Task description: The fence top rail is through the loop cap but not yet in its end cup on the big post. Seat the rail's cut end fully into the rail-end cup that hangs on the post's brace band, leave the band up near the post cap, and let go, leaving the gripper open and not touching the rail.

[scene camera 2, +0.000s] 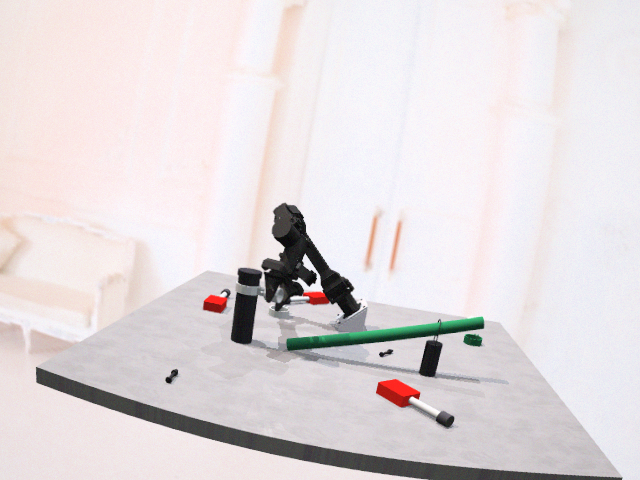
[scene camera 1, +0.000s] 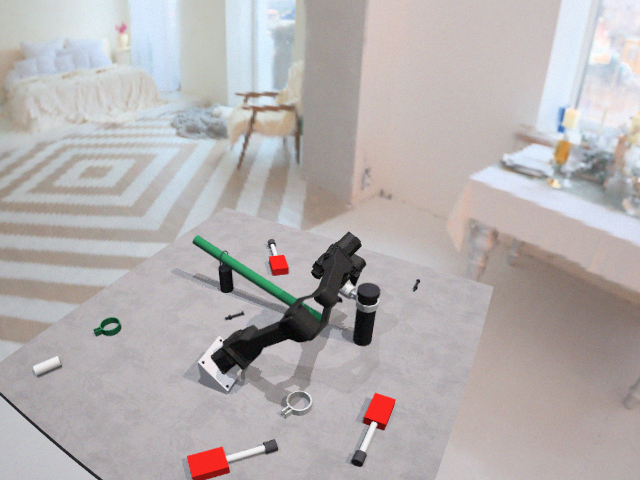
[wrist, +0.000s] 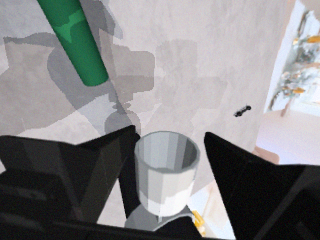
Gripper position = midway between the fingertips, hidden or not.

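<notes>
Open and holding nothing, the gripper (scene camera 2: 272, 306) is visible in the wrist view (wrist: 169, 133) as well. The scene also has a green top rail (scene camera 2: 456, 326), which can be seen in scene camera 1 (scene camera 1: 231, 263) too, and a white rail-end cup (wrist: 166, 163). A big black post (scene camera 1: 362, 335) is there as well, and the wrist view (wrist: 127, 178) shows the post too.
</notes>
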